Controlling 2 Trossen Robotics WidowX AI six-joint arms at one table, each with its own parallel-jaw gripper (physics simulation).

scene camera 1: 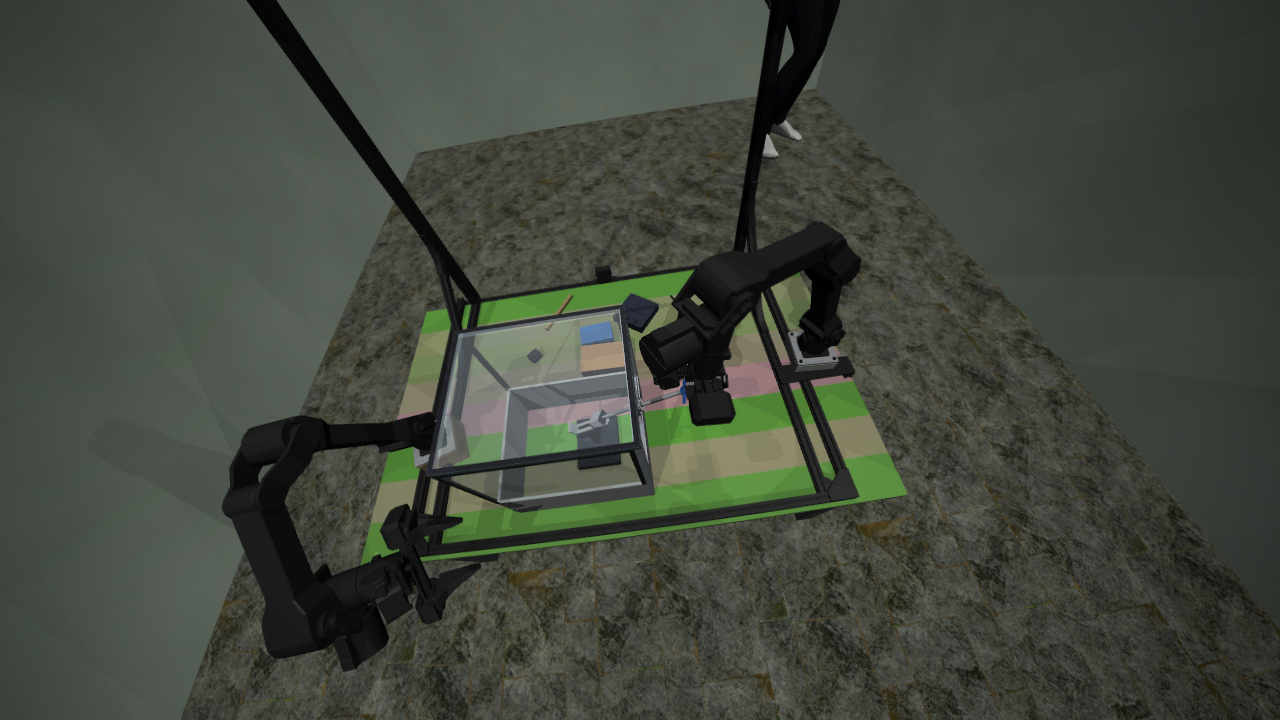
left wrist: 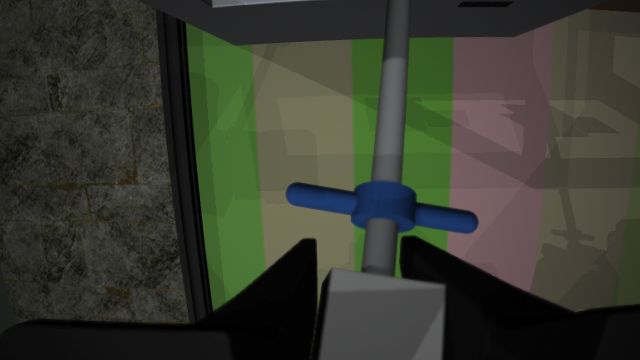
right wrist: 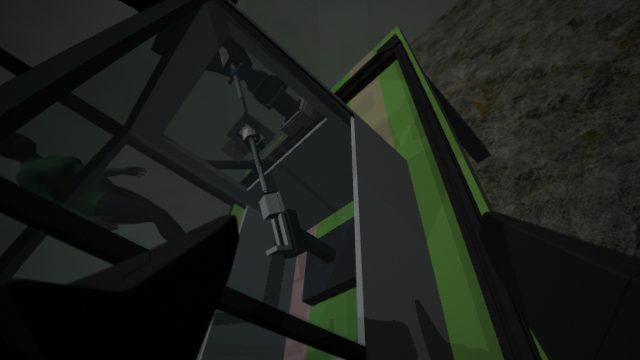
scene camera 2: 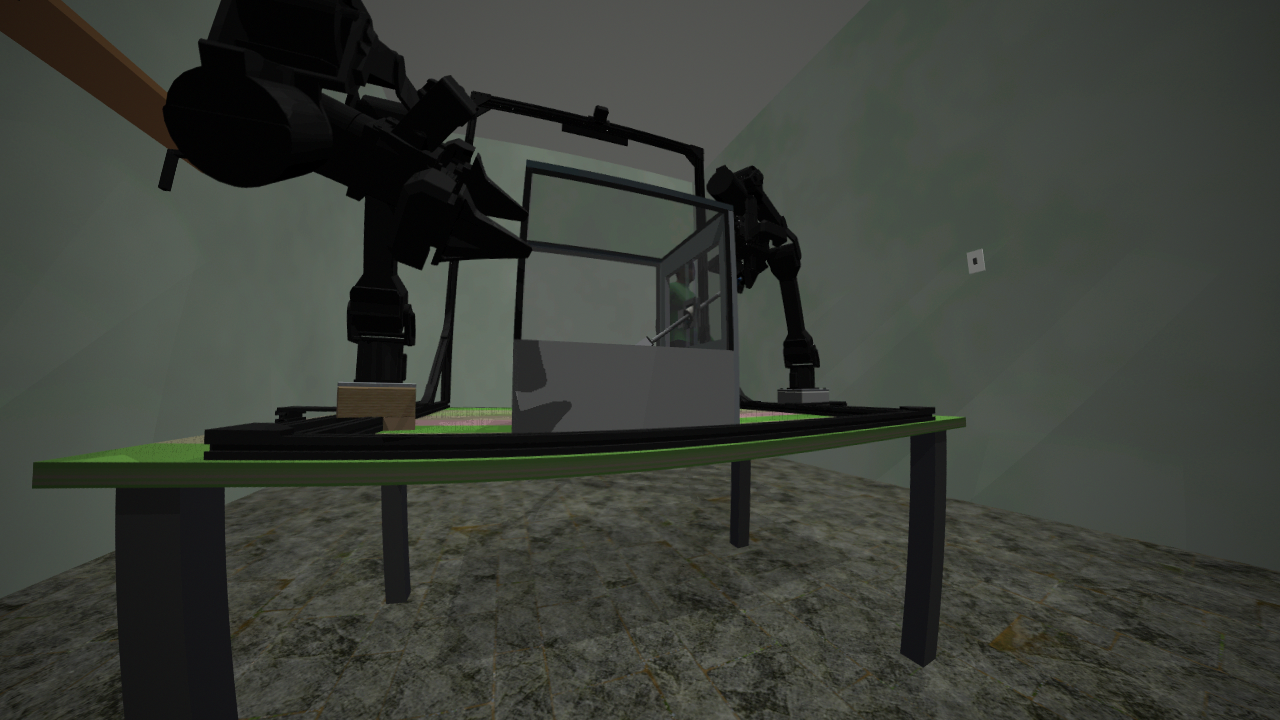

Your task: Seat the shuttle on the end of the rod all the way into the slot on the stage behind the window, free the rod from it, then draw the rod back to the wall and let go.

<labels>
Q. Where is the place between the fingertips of my left gripper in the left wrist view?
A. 358, 251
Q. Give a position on a glass box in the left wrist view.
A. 236, 29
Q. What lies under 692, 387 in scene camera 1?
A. My left gripper.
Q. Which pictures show my right gripper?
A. Scene camera 1, the right wrist view and scene camera 2 only.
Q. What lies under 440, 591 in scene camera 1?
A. My right gripper.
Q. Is my right gripper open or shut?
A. Open.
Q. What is my right gripper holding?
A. Nothing.
</labels>
